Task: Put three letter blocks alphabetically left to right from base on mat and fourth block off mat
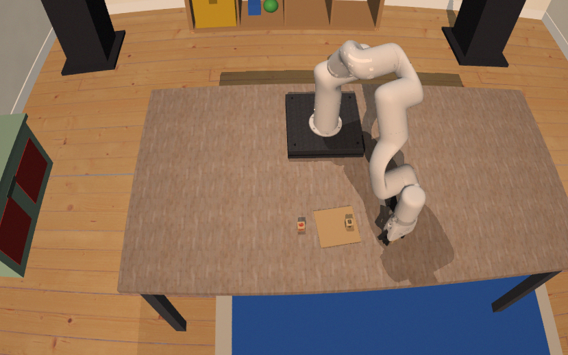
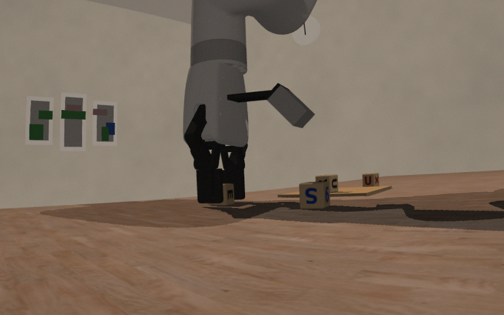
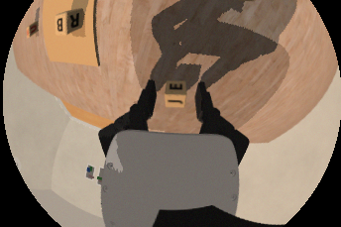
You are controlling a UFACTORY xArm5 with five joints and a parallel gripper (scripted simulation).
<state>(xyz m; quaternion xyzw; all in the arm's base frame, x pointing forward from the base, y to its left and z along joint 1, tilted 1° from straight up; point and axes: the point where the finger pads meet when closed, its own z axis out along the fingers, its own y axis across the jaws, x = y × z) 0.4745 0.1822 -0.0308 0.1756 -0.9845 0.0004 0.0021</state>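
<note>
The tan mat lies 60 mm behind my hand, 190 mm to the right of it and 20 mm below it. From my hand the other things lie so: letter block 70 mm behind, 310 mm to the right, 10 mm below.
</note>
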